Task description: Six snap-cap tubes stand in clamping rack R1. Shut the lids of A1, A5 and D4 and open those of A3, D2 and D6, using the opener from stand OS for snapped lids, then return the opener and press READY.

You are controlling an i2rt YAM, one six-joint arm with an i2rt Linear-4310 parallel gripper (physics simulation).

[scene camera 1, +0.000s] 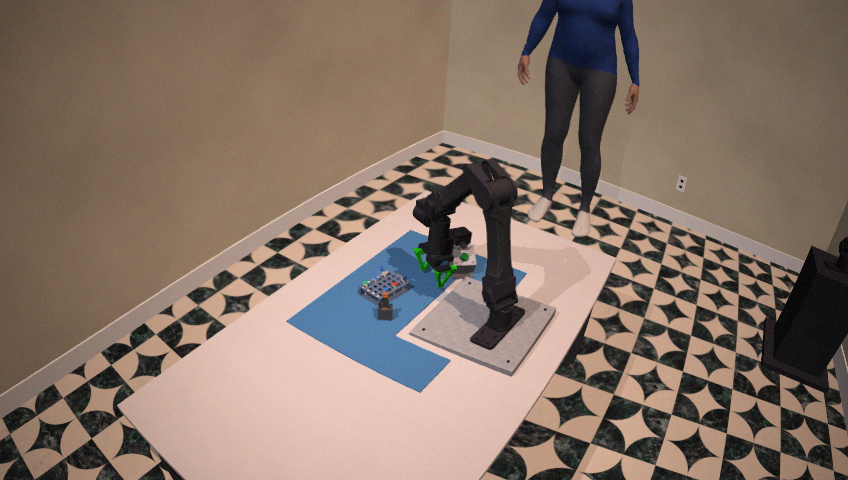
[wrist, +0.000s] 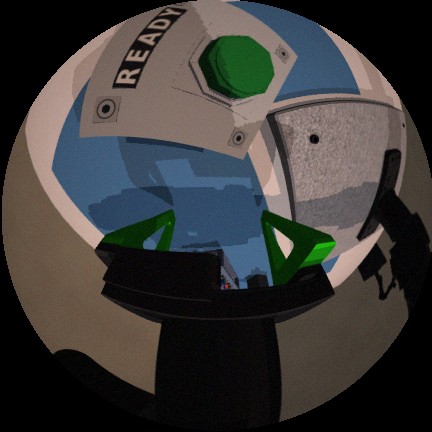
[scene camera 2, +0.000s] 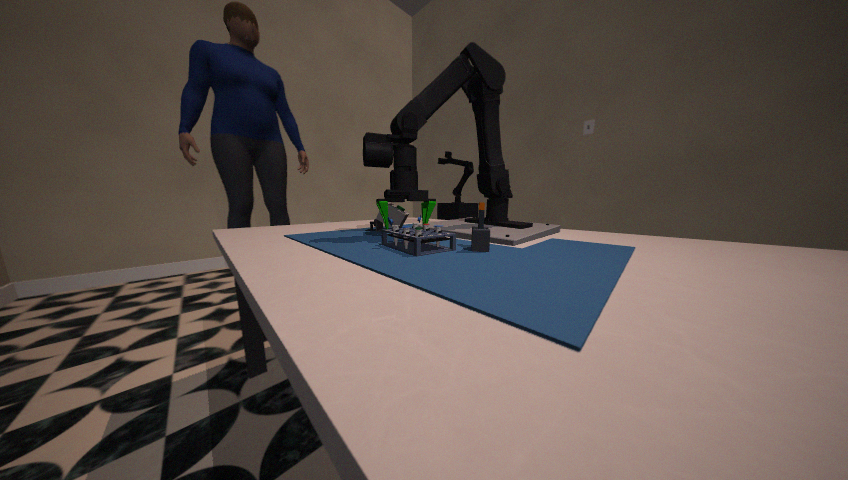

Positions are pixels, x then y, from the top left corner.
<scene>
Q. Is my gripper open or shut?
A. Open.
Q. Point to a blue mat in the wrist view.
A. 115, 181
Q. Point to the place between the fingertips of my gripper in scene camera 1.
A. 432, 278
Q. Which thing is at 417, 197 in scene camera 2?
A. My gripper.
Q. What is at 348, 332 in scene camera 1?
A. A blue mat.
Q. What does my gripper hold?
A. Nothing.
</scene>
